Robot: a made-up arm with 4 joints.
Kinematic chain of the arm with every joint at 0, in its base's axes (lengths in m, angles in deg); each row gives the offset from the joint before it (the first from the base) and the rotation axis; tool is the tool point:
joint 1: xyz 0 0 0.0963 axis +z
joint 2: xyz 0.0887 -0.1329 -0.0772 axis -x
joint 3: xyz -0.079 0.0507 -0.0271 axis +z
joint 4: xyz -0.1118 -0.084 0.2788 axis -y
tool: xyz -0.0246 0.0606 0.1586
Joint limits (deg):
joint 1: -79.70..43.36
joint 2: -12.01..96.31
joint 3: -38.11..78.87
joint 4: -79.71..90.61
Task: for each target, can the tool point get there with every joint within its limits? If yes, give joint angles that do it. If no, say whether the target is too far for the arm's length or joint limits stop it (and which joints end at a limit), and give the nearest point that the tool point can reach.
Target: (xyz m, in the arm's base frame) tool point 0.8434 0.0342 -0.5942
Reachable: no: too far | nearest point 0.2404 0.1515 -0.1372 | short by 0.766 m
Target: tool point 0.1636 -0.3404 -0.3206
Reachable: no: joint limits stop it (at a limit: joint 1, joint 2, joint 4) | nearest point 0.1667 -0.0174 -0.0920 | short by 0.396 m
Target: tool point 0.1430 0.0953 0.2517
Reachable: yes | joints -61.60 46.95 -27.42 -45.21
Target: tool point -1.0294 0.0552 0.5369
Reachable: no: too far | nearest point -0.3918 -0.0053 0.3078 | short by 0.680 m
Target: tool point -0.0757 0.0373 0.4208
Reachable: yes | joints -59.80 11.87 16.99 -16.33
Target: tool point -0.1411 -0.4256 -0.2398
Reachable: no: joint limits stop it (at a limit: joint 1, joint 2, joint 4) | nearest point -0.2161 -0.1056 -0.1827 | short by 0.334 m
